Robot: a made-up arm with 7 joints.
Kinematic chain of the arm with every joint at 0, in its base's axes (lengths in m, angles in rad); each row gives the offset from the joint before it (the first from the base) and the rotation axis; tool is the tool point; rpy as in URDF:
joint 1: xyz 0 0 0 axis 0.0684 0.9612 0.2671
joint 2: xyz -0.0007 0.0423 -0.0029 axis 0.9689 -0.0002 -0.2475
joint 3: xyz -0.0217 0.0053 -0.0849 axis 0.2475 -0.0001 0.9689
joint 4: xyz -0.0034 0 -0.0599 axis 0.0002 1 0
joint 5: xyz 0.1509 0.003 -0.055 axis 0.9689 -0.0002 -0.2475
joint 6: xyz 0.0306 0 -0.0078 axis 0.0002 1 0
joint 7: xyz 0.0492 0 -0.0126 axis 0.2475 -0.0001 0.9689
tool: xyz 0 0 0 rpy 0 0.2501 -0.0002
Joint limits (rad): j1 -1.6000..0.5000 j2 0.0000..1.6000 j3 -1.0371..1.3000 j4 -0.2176..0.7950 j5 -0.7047..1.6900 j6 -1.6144..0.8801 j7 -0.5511..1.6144
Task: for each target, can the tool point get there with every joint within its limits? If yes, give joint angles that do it. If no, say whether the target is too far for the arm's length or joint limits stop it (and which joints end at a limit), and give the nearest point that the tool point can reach.
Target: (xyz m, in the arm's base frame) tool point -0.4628 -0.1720 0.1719
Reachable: no: too far | nearest point -0.1564 0.1490 0.1398 | short by 0.445 m
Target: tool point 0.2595 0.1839 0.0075
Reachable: yes | joints -0.5202 1.0262 0.3711 0.1169 1.2846 -1.0411 0.3608
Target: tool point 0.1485 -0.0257 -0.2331
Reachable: yes | joints -0.1985 0.6007 -0.7226 0.0289 0.9738 -0.7513 -0.2671
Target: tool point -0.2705 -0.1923 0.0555
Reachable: no: joint limits stop it (at a limit: joint 1, joint 2, joint 3, joint 4) | nearest point 0.0433 -0.1797 0.0413 | short by 0.314 m
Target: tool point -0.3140 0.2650 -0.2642
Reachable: no: too far | nearest point -0.2305 0.2252 -0.2329 | short by 0.098 m
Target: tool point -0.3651 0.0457 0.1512
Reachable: no: joint limits stop it (at a limit: joint 1, joint 2, joint 3, joint 4) | nearest point -0.1654 0.1604 0.1388 | short by 0.231 m
